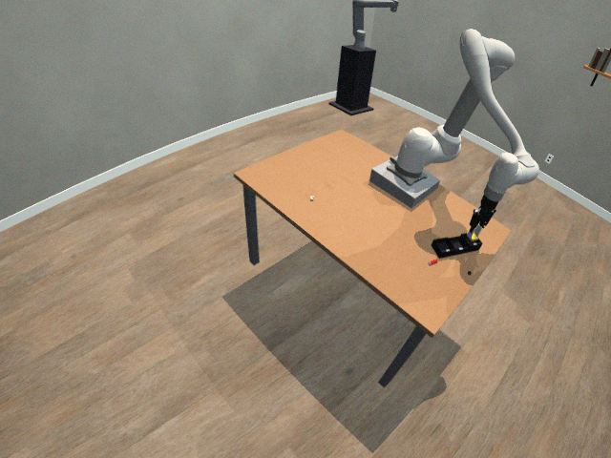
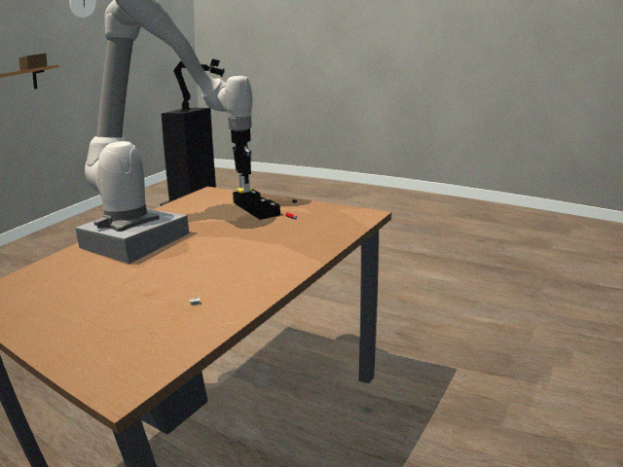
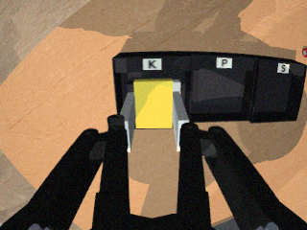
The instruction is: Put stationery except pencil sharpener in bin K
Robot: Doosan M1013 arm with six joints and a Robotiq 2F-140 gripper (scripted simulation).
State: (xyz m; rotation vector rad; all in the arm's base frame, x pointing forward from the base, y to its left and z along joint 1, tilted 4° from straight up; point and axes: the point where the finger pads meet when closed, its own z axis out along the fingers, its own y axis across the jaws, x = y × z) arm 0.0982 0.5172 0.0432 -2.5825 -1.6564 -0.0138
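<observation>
Now: hand 10 mm short of the black-and-white eraser and 80 mm above it. The rest, counted from my hand: black three-compartment bin 80 mm ahead, 30 mm to the right, 70 mm below; then yellow pad 30 mm below; then small black round thing 160 mm ahead, 110 mm to the left, 80 mm below.
</observation>
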